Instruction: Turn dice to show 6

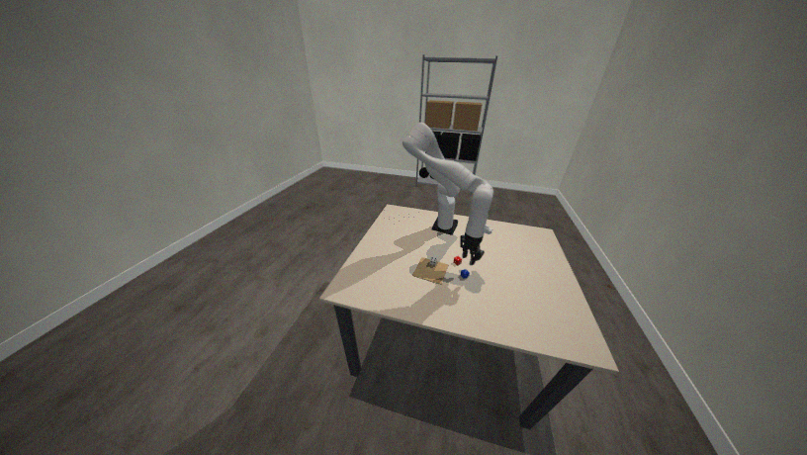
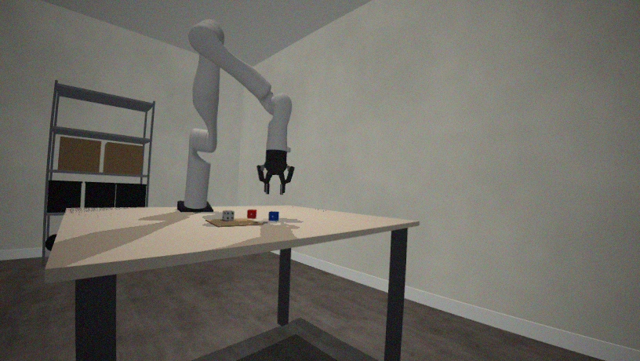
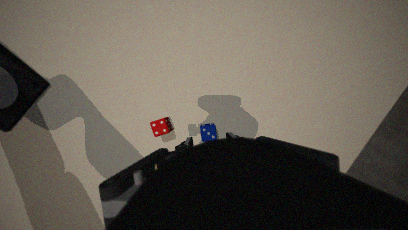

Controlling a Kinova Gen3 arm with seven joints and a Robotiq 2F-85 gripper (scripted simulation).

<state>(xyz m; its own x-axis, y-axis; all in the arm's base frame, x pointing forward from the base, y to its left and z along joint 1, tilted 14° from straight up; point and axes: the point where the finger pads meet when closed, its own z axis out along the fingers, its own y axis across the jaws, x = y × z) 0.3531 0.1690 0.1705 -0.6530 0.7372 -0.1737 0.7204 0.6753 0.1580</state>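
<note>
Now: hand 90 mm above the blue die. The rest, counted from my hand: tan mat 20 mm ahead, 160 mm to the right, 110 mm below; then white die 30 mm behind, 160 mm to the right, 90 mm below; then red die 80 mm behind, 40 mm to the right, 90 mm below.
</note>
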